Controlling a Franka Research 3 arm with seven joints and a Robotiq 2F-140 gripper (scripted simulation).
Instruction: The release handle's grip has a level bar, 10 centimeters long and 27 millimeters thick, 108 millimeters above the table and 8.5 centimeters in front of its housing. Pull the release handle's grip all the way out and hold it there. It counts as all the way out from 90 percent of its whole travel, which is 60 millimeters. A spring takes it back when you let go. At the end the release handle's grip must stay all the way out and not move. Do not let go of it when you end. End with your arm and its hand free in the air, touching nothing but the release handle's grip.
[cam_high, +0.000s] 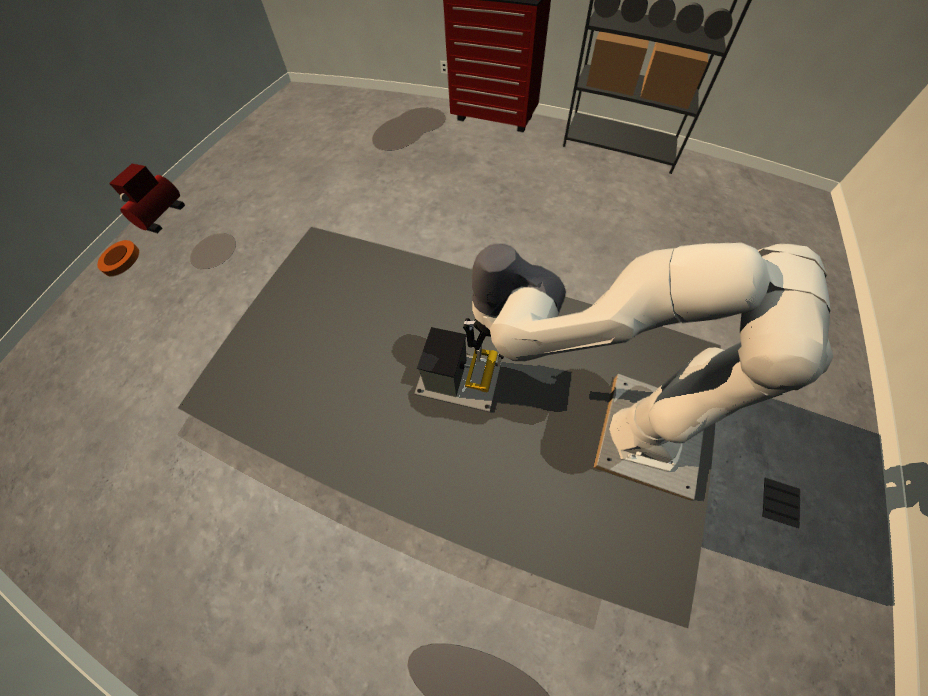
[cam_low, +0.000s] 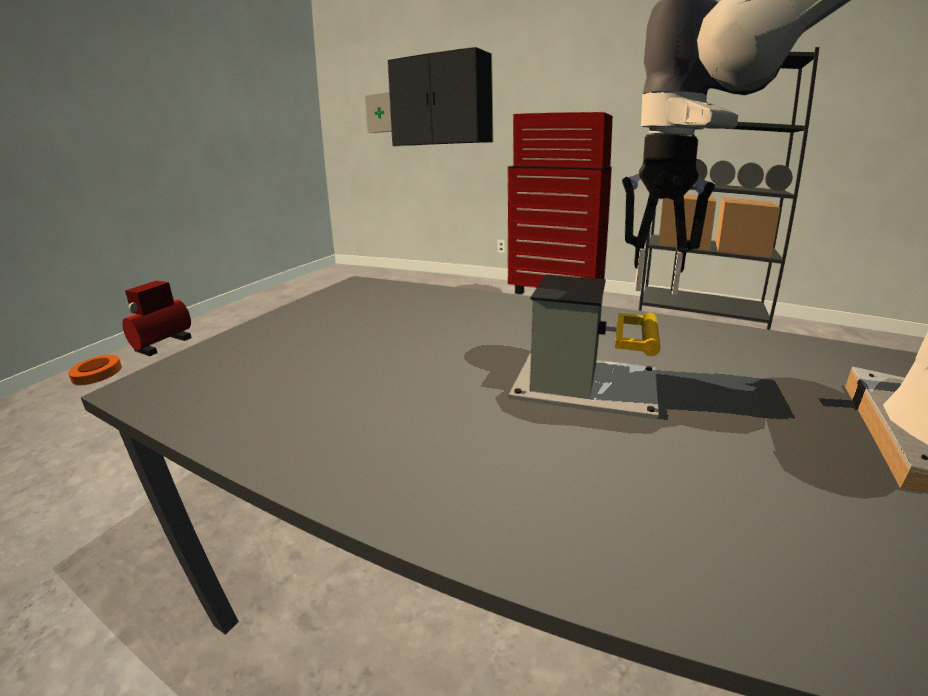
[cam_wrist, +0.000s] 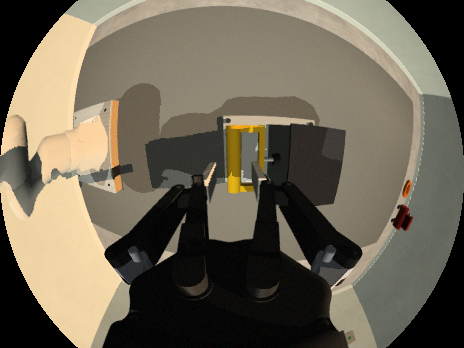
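The baseplate lies 9 cm ahead of my hand, 2 cm to the left of it and 20 cm below it.
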